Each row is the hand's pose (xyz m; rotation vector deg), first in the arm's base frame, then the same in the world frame.
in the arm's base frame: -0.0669 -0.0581 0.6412 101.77 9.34 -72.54
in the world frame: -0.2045 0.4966 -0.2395 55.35 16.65 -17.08
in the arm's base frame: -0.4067 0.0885 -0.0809 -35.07 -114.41 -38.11
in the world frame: -0.1128 -0.0578 -0.8249 5.53 -140.18 36.17
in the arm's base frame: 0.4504 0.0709 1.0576 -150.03 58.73 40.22
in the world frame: -0.2125 1.1545 -0.0822 147.46 7.50 -1.84
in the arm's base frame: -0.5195 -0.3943 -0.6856 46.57 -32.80 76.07
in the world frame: 0.4480 -0.5944 -0.9193 14.01 11.10 134.46
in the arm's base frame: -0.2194 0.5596 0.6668 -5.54 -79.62 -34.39
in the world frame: -0.6989 0.6007 -0.6271 3.67 -94.97 42.22
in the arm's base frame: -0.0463 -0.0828 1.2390 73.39 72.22 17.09
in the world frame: -0.4893 0.7762 0.2068 -3.25 84.11 33.11
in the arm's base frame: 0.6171 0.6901 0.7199 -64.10 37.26 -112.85
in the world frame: -0.3380 1.3555 -0.7671 -68.99 -42.18 -81.97
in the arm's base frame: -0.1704 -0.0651 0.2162 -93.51 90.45 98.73
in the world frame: -0.0365 0.2165 -0.5305 128.10 -58.66 -44.03
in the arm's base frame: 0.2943 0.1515 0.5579 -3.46 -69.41 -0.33
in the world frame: -0.0912 0.8283 -0.4814 -7.34 -77.65 75.13
